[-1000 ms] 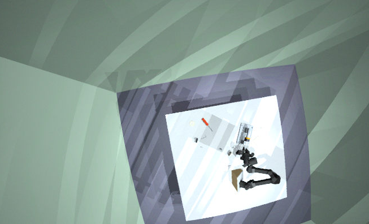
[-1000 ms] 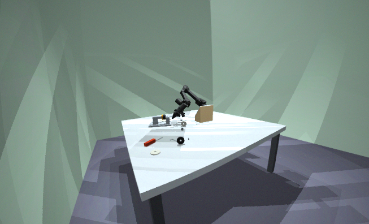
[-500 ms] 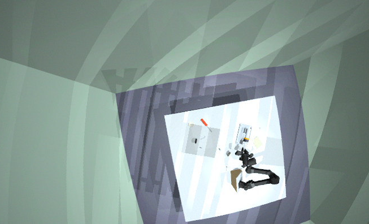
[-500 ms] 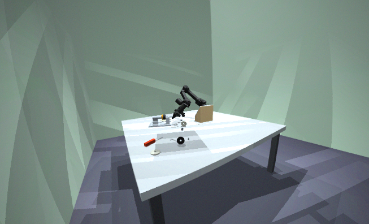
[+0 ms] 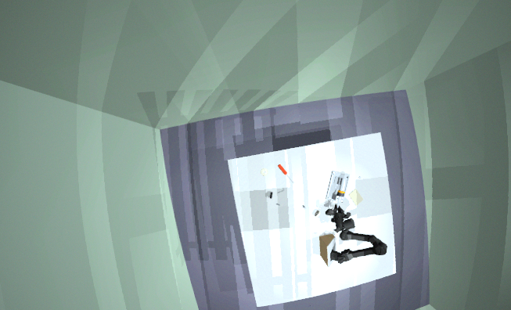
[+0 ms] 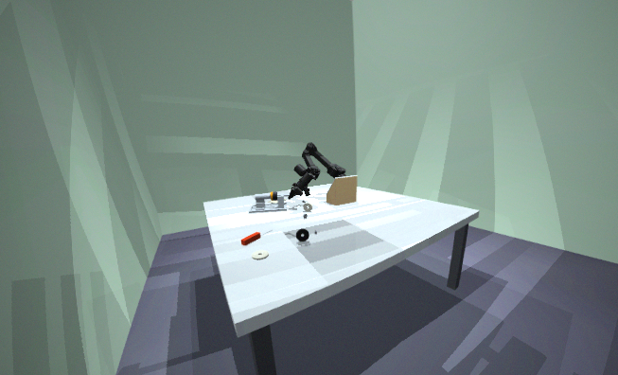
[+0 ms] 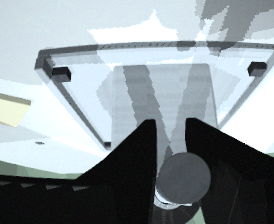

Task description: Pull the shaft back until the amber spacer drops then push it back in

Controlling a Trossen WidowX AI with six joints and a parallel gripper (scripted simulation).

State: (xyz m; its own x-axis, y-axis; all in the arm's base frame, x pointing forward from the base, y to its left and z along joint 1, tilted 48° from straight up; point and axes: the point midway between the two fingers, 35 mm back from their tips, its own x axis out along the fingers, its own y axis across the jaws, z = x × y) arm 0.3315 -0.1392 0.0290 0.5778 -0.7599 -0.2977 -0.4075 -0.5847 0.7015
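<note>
My gripper tip is now 5 cm short of the thin shaft, 2 cm to the left of it and 2 cm below it. The rest, counted from my gripper tip: red-handled screwdriver 34 cm to the left, 31 cm ahead, 5 cm below; then pale yellow square 20 cm to the right, 5 cm below; then white washer 50 cm to the left, 35 cm ahead, 5 cm below.
</note>
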